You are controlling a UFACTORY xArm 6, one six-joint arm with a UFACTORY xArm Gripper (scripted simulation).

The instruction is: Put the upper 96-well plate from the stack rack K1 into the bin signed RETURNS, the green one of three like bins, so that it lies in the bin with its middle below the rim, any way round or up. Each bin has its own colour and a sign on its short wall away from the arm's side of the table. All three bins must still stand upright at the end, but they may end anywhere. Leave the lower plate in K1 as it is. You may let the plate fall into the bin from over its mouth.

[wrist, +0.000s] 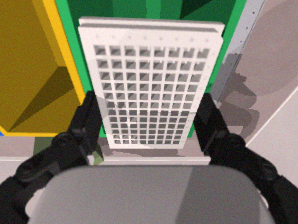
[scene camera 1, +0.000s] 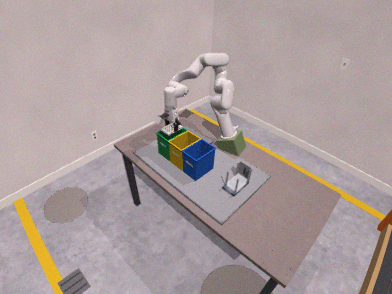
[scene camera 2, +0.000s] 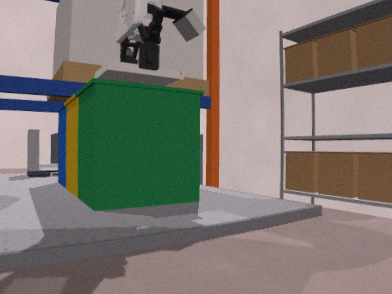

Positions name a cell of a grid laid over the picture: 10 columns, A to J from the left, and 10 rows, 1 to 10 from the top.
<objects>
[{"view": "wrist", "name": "my gripper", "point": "E5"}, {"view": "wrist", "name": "white 96-well plate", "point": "E5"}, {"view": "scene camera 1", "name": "blue bin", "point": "F6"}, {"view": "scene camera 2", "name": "my gripper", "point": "D3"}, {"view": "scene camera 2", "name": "green bin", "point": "D5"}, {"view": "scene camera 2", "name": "white 96-well plate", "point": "C3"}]
</objects>
